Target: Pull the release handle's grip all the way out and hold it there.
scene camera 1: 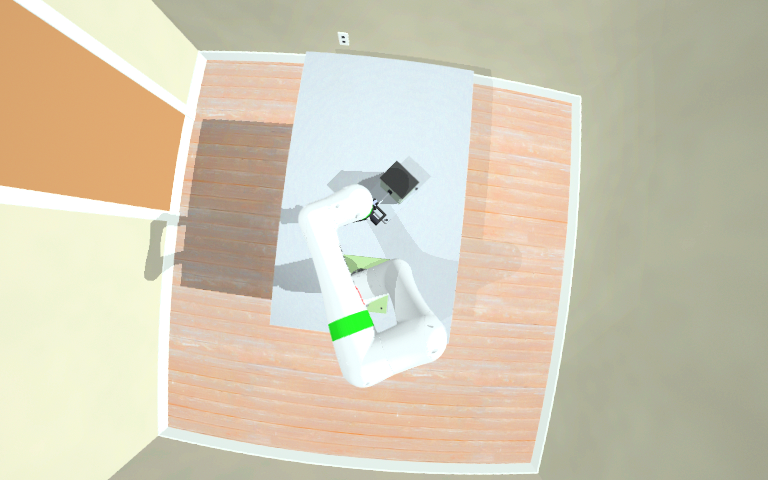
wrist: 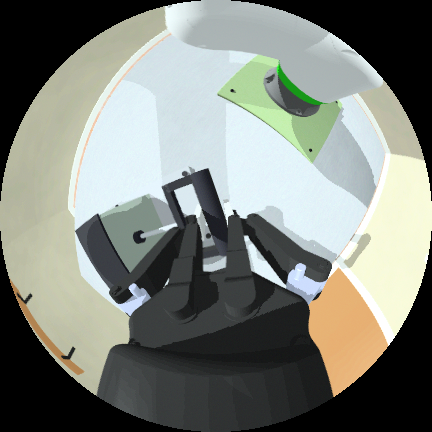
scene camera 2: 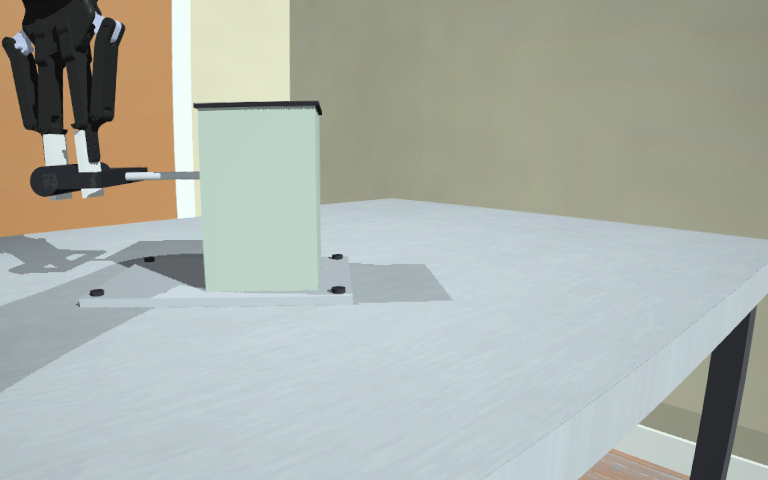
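Note:
The release handle's housing (scene camera 1: 399,180) (scene camera 2: 260,198) (wrist: 131,227) is a pale green upright box with a black lid. A thin grey rod (scene camera 2: 169,175) (wrist: 161,231) comes straight out of its side and joins the handle's black frame-shaped grip (scene camera 2: 70,180) (wrist: 206,192). The grip stands well away from the housing, with a long stretch of rod showing. My gripper (scene camera 2: 75,169) (wrist: 213,209) points down from above and is shut on the grip's round bar, one light fingertip pad on each side. In scene camera 1, my arm partly hides the gripper.
The housing stands on a flat base plate (scene camera 2: 226,301) with black bolts, on the pale table (scene camera 1: 385,113) (scene camera 2: 453,350). The arm's green mounting plate (scene camera 1: 362,263) (wrist: 245,97) lies on the same table. The white arm (scene camera 1: 331,266) bends over the table from the base.

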